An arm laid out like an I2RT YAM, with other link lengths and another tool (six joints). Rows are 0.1 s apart.
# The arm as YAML. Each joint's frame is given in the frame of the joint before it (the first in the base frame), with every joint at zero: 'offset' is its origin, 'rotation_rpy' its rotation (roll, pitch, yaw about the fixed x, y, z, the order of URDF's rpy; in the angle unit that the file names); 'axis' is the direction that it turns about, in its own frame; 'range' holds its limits. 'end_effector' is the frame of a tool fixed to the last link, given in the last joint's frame.
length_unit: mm
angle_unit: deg
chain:
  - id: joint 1
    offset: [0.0, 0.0, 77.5]
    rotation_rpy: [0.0, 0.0, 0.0]
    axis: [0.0, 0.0, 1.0]
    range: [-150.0, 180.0]
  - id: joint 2
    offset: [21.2, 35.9, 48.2]
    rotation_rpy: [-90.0, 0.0, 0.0]
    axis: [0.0, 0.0, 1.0]
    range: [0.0, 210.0]
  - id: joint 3
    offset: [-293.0, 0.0, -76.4]
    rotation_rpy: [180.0, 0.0, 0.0]
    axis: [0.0, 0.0, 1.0]
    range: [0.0, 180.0]
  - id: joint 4
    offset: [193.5, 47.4, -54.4]
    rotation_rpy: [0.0, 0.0, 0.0]
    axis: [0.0, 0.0, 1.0]
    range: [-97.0, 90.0]
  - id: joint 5
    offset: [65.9, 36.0, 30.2]
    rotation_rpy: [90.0, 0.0, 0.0]
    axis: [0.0, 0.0, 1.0]
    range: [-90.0, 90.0]
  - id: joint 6
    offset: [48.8, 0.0, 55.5]
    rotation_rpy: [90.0, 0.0, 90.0]
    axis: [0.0, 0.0, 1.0]
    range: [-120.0, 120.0]
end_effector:
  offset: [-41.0, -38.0, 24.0]
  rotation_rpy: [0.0, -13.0, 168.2]
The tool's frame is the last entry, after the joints.
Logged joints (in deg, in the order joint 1, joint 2, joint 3, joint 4, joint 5, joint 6), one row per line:
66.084, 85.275, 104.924, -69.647, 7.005, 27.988
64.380, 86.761, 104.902, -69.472, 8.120, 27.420
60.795, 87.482, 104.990, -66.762, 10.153, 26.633
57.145, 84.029, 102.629, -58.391, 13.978, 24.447
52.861, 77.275, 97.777, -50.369, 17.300, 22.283
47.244, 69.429, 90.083, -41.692, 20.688, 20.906
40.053, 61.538, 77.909, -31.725, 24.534, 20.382
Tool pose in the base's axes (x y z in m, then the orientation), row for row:
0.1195, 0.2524, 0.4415, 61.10, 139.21, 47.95
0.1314, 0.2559, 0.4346, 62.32, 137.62, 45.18
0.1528, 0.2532, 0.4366, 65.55, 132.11, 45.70
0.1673, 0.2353, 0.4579, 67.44, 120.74, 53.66
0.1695, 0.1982, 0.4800, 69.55, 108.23, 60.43
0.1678, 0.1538, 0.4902, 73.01, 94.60, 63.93
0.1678, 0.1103, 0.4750, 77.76, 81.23, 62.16
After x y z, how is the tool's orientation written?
As a rotation vector, in degrees.
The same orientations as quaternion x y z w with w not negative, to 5 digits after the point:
0.37712, 0.85922, 0.29595, 0.17871
0.38775, 0.85626, 0.28111, 0.19351
0.41400, 0.83438, 0.28863, 0.22158
0.43738, 0.78306, 0.34801, 0.27276
0.46285, 0.72026, 0.40216, 0.32444
0.49865, 0.64611, 0.43664, 0.37846
0.54507, 0.56939, 0.43572, 0.43455

